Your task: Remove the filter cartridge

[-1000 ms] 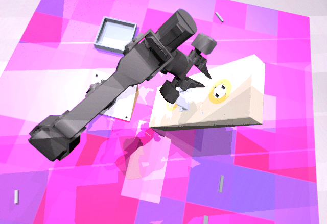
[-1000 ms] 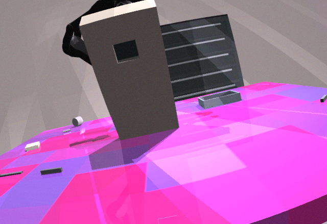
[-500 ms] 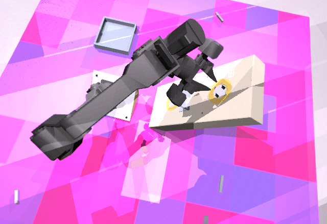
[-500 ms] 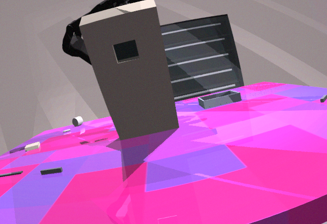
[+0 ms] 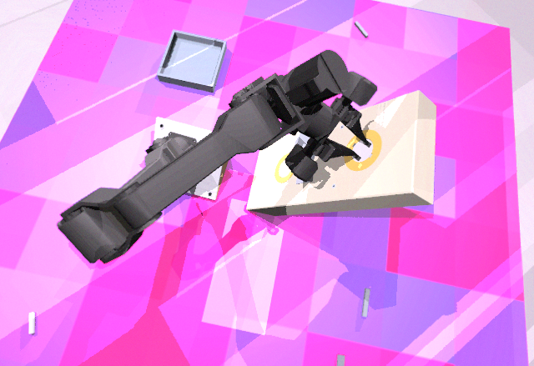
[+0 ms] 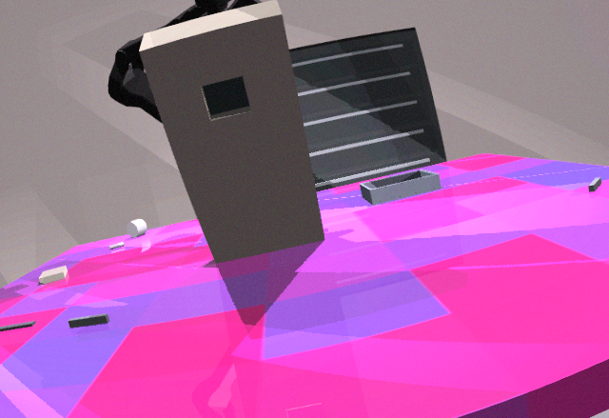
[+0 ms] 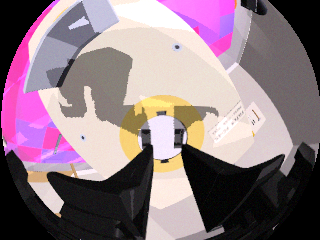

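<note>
My gripper tip is now 20 mm short of the round filter cartridge and 20 mm above it. The rest, counted from my gripper tip: service panel 30 mm behind, 90 mm below; tray 430 mm behind, 250 mm to the left, 270 mm below.
</note>
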